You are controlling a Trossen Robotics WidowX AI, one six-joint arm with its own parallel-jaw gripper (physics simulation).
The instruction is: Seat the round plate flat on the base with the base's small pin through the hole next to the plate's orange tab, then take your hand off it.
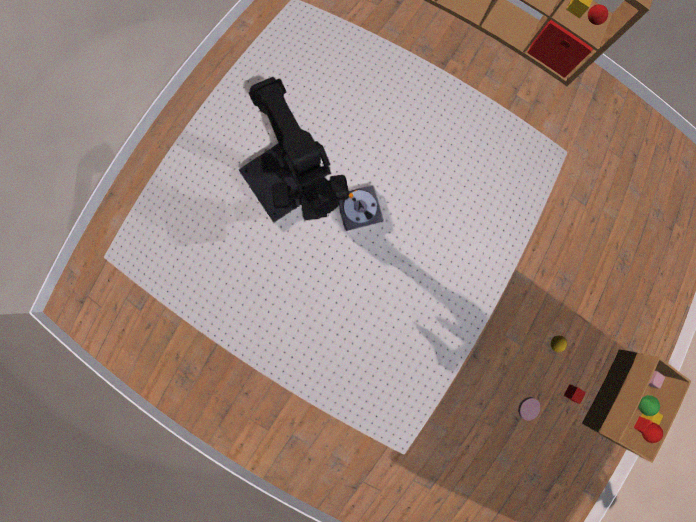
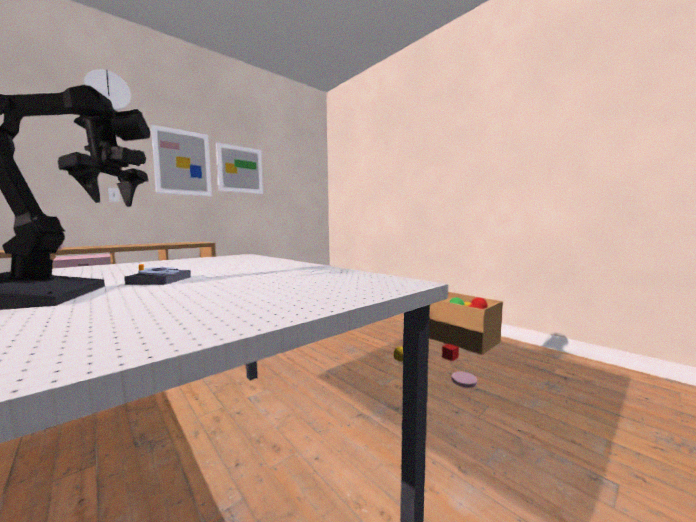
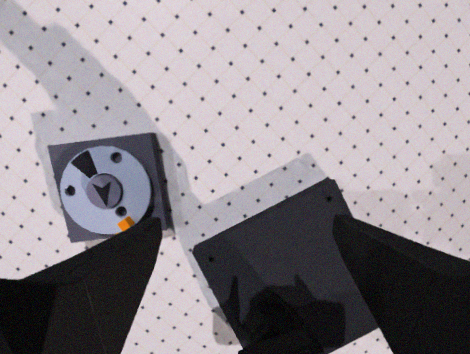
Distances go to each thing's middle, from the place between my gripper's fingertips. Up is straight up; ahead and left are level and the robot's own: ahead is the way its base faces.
My gripper is now 90 mm short of the round hub (image 3: pixel 104 191), 120 mm to the right of it and 190 mm above it. The rest, counted from my hand: dark square base (image 3: pixel 143 146) 90 mm ahead, 120 mm to the left, 210 mm below.
